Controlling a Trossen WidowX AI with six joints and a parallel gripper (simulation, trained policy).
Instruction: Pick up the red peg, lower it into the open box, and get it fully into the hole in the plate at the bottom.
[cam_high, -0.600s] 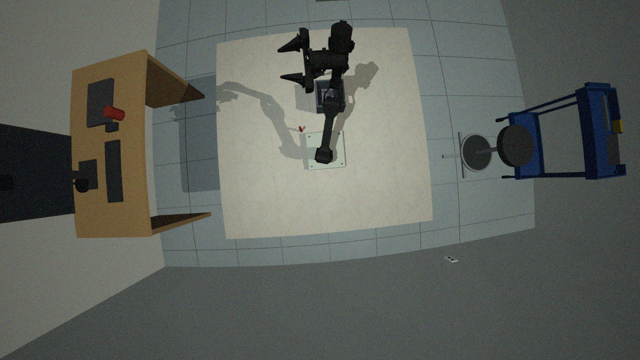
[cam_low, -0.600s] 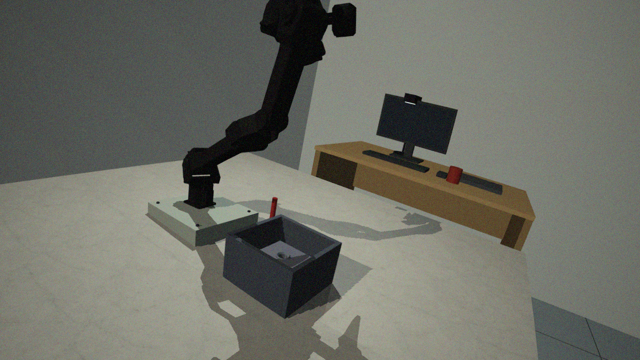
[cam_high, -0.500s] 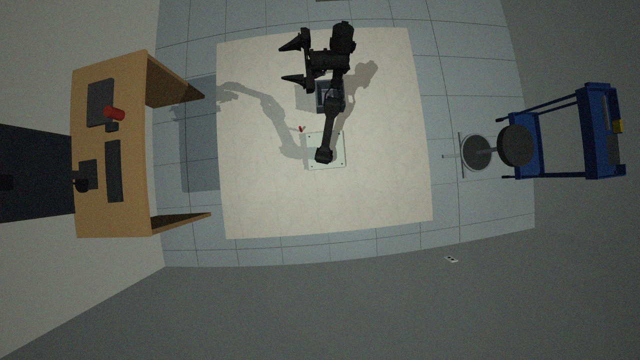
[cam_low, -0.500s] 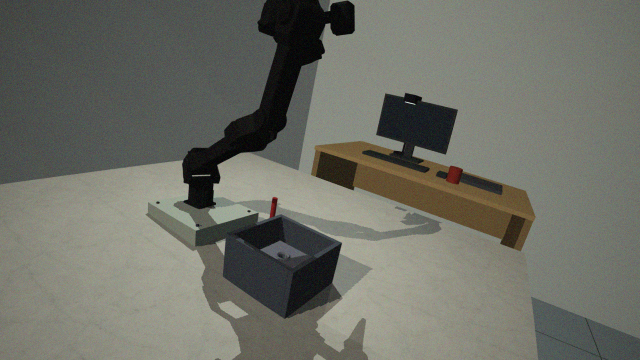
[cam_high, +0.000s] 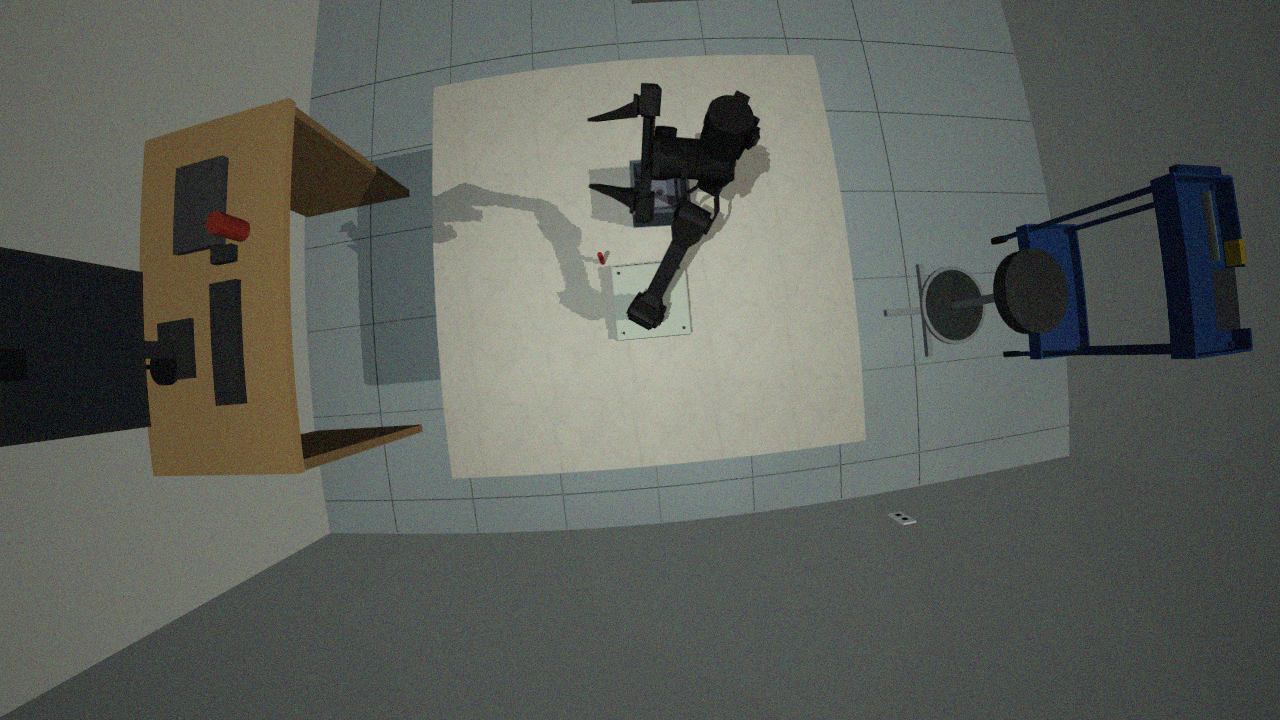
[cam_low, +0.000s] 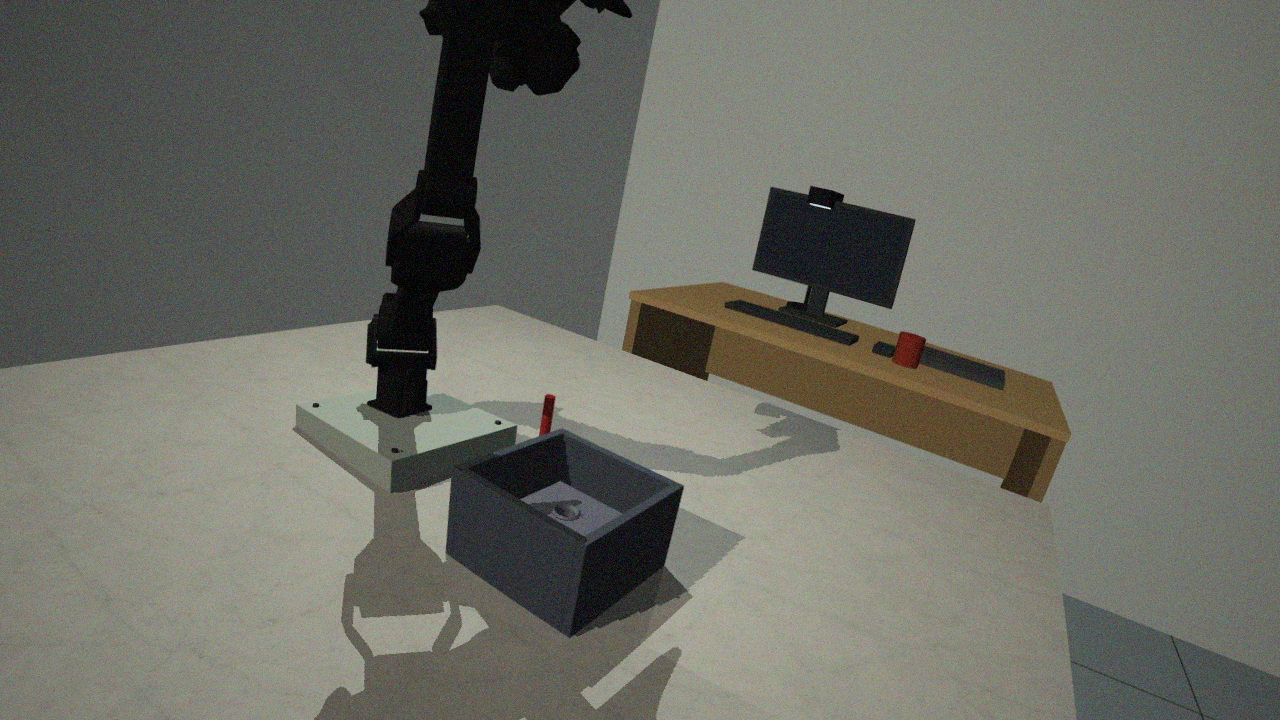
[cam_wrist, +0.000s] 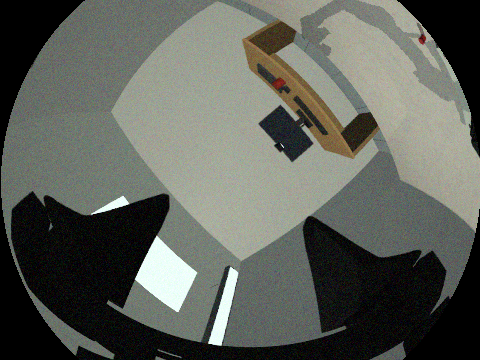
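The red peg lies 1 cm behind my gripper tip, 4 cm to the left of it and 49 cm below it. Round my gripper tip: grey plate (15 cm ahead, 16 cm to the right, 48 cm below); then dark grey box (15 cm ahead, 16 cm to the right, 50 cm below).
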